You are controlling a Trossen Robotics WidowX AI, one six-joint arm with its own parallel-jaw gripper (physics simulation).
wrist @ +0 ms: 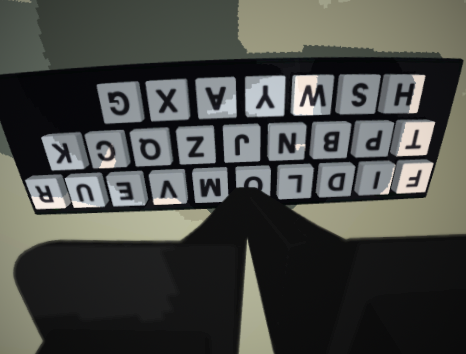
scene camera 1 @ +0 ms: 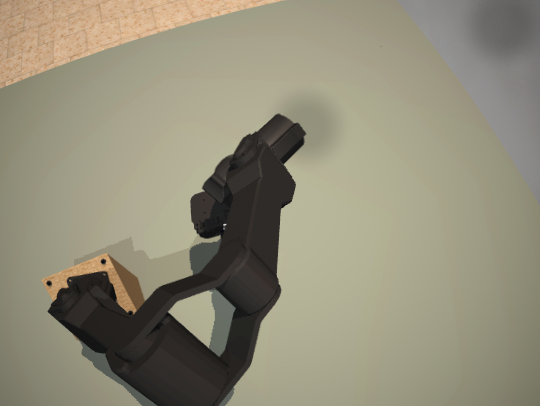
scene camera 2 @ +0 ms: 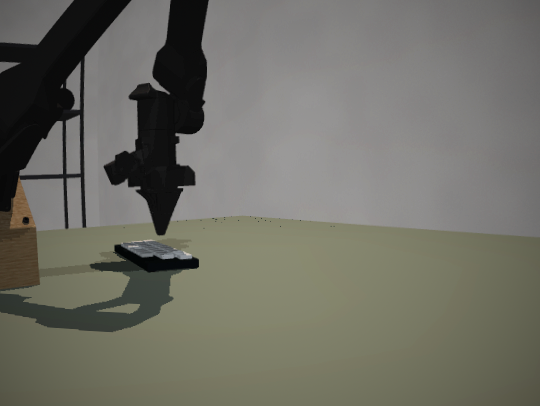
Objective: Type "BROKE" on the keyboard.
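Pixels of known places: gripper, between the fingertips: (wrist: pixel 244 198) (scene camera 2: pixel 160 235); arm's base, origin of its link: (scene camera 1: pixel 92 293).
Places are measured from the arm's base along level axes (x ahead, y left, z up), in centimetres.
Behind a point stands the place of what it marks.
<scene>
A black keyboard (scene camera 2: pixel 151 265) {y -3.7, x 20.4, z -10.3 cm} (wrist: pixel 60 95) {y -0.4, x 21.3, z -9.9 cm} with grey-white letter keys lies on the table; the arm covers nearly all of it in scene camera 1. My gripper (scene camera 2: pixel 160 233) {y 7.0, x 26.3, z -7.7 cm} (wrist: pixel 244 198) {y 7.0, x 26.3, z -7.7 cm} is shut and empty, pointing down a little above the keyboard in scene camera 2. In the wrist view the letters are upside down, and the fingertips overlap the lower part of the O key (wrist: pixel 253 178) {y 7.6, x 26.2, z -9.4 cm}, between M and L. The R key (wrist: pixel 46 192) {y -2.6, x 25.5, z -9.4 cm} and E key (wrist: pixel 126 188) {y 1.5, x 25.9, z -9.4 cm} are left of the tips, the B key (wrist: pixel 331 141) {y 11.3, x 24.9, z -9.4 cm} up and right, the K key (wrist: pixel 64 151) {y -0.8, x 23.7, z -9.4 cm} at the far left.
The arm's wooden base block (scene camera 1: pixel 127 285) {y 0.9, x 5.0, z -2.9 cm} (scene camera 2: pixel 19 255) {y -4.3, x 3.5, z -7.5 cm} stands on the green table (scene camera 1: pixel 400 250) {y -2.7, x 51.6, z -11.2 cm} (scene camera 2: pixel 350 310) {y -33.0, x 27.5, z -11.2 cm}. A dark metal rack (scene camera 2: pixel 83 150) stands behind at the left, before a grey wall (scene camera 2: pixel 375 100). The arm's shadow falls across the table beside the keyboard.
</scene>
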